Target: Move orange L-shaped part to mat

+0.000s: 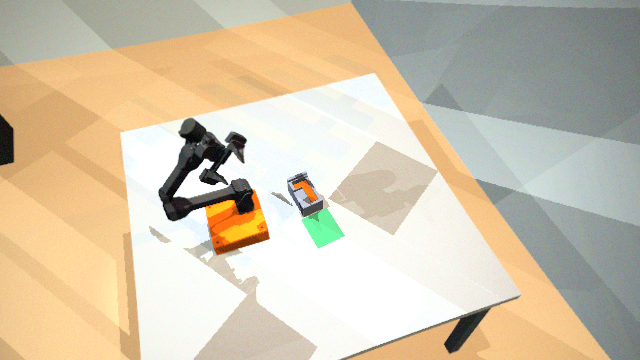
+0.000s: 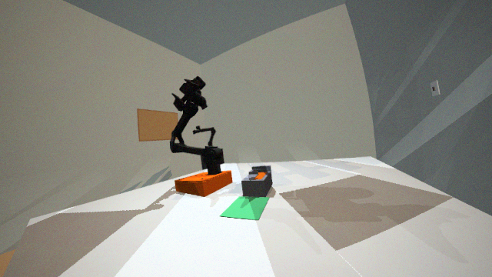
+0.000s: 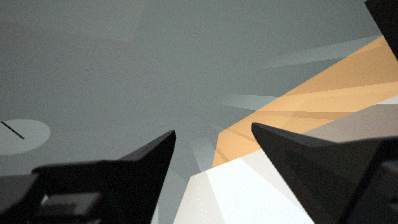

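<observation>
Right now the orange L-shaped part is 430 mm below my gripper tip, 260 mm ahead of it and 160 mm to the left of it. The rest, counted from my gripper tip: green mat (500 mm below, 280 mm ahead, 10 mm to the right).
</observation>
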